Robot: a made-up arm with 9 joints. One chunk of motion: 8 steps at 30 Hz.
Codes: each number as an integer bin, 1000 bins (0 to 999) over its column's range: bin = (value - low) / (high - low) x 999, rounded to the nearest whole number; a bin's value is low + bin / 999 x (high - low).
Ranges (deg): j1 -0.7..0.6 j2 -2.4..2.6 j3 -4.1..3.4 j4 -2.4..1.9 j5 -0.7..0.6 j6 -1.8..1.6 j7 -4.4..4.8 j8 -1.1..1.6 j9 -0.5..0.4
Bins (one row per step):
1: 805 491 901 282 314 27 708 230 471
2: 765 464 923 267 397 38 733 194 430
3: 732 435 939 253 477 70 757 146 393
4: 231 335 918 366 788 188 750 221 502
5: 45 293 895 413 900 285 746 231 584
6: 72 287 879 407 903 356 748 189 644
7: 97 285 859 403 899 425 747 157 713
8: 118 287 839 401 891 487 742 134 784
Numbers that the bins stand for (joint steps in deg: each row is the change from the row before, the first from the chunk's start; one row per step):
1: 0.348 0.057 2.664 -1.186 -0.291 -1.708 2.120 -0.478 -0.076
2: 0.295 -0.078 2.829 -1.251 -0.183 -1.671 2.350 -0.576 -0.113
3: 0.253 -0.223 2.950 -1.311 -0.079 -1.562 2.571 -0.705 -0.146
4: -0.399 -0.723 2.792 -0.825 0.325 -1.160 2.507 -0.503 -0.048
5: -0.641 -0.934 2.619 -0.622 0.471 -0.830 2.470 -0.476 0.026
6: -0.606 -0.964 2.499 -0.648 0.475 -0.588 2.488 -0.589 0.080
7: -0.574 -0.974 2.349 -0.665 0.470 -0.354 2.479 -0.676 0.142
8: -0.546 -0.964 2.199 -0.674 0.459 -0.143 2.433 -0.738 0.206

